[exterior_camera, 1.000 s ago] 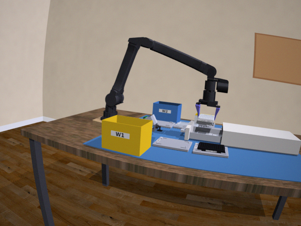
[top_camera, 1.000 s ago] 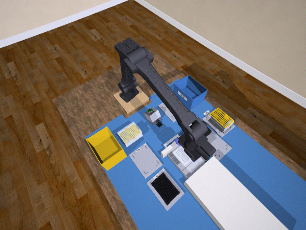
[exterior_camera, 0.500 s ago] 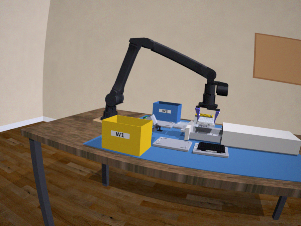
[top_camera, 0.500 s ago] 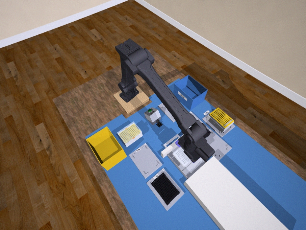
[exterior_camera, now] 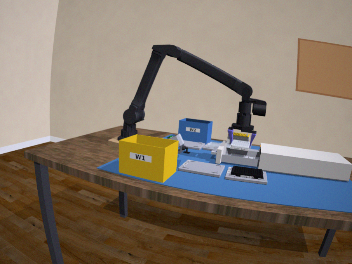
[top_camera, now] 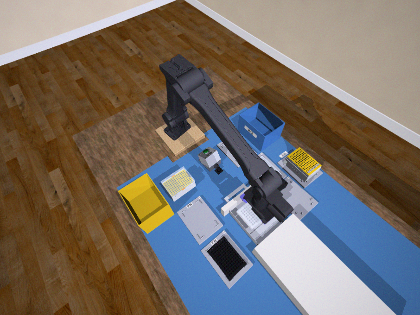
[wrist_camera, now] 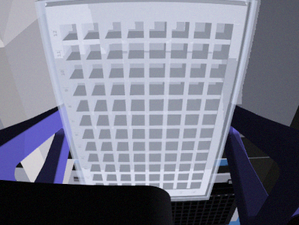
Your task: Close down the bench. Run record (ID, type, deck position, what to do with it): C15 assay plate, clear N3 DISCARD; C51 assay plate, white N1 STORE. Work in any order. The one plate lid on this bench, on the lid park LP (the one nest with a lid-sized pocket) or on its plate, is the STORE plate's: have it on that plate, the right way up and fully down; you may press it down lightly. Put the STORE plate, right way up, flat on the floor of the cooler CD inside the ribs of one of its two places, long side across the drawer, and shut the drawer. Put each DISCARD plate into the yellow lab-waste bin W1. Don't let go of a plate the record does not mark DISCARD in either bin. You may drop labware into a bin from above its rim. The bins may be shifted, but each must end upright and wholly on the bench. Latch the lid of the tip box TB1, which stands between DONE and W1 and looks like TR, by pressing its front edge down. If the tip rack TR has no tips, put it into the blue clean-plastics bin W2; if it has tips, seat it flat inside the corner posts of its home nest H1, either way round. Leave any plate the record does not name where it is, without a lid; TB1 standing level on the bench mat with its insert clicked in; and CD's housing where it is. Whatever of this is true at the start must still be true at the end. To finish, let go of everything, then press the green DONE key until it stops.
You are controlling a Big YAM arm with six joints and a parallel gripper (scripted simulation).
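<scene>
Now: hand 4 cm short of the cooler drawer, 1 cm to the left of it and 6 cm above it. Round my hand: clear plate lid: right at my hand; white plate: right at my hand; white cooler CD: 17 cm ahead, 2 cm to the right, 5 cm below.
</scene>
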